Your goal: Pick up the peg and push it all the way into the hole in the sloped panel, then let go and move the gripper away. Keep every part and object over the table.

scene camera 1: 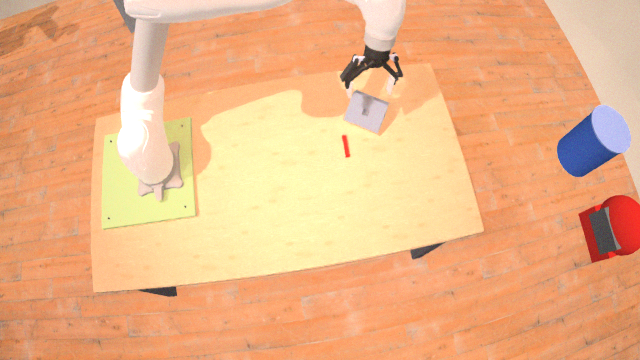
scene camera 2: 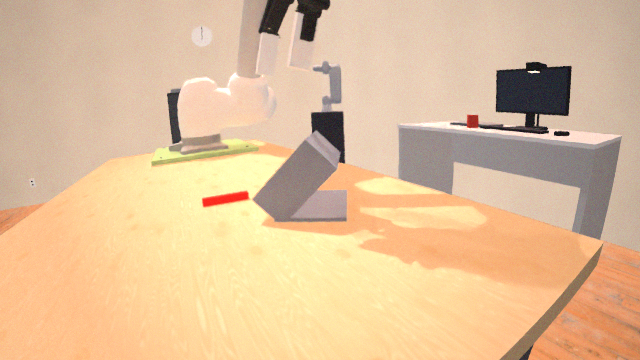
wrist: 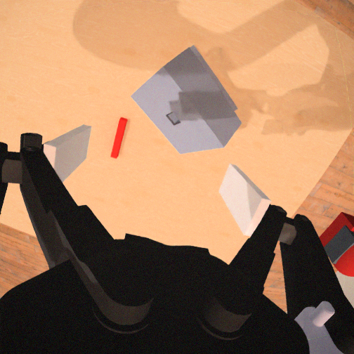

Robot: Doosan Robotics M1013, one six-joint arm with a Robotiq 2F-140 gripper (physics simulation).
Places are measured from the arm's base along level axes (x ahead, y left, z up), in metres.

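Pixels of known places: gripper, fingertip midpoint: (scene camera 1: 368, 93) (scene camera 2: 279, 72); arm's base at its link origin: (scene camera 1: 159, 169) (scene camera 2: 202, 149).
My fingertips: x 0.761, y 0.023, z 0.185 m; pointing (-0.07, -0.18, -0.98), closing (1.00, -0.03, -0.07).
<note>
Ahead of a thing's pixels: the offset from my fingertips to its top centre. Level surfaces: height alone.
The red peg @(0.083 m back, 0.082 m right, 0.192 m down) (scene camera 1: 346, 146) (scene camera 2: 225, 199) (wrist: 119, 138) lies flat on the table, apart from the panel. The grey sloped panel @(0.020 m ahead, 0.021 m left, 0.094 m down) (scene camera 1: 376, 118) (scene camera 2: 300, 180) (wrist: 155, 100) stands near the table's back edge, its sloped face tilted toward the peg's side. Its small square hole (wrist: 173, 118) shows in the wrist view, with the gripper's shadow beside it. My gripper (scene camera 1: 369, 90) (scene camera 2: 285, 60) (wrist: 158, 160) is open and empty, its white fingertips wide apart. It hangs well above the table, over the back side of the panel in the scene camera 1 view.
The wooden table @(0.204 m down) (scene camera 1: 280, 225) (scene camera 2: 175, 280) (wrist: 30, 45) carries the arm's green base plate (scene camera 1: 150, 217) (scene camera 2: 240, 146) at its far end. On the floor beyond the table are a blue cylinder (scene camera 1: 582, 150) and a red object (scene camera 1: 625, 225). A grey desk (scene camera 2: 520, 157) stands behind the table.
</note>
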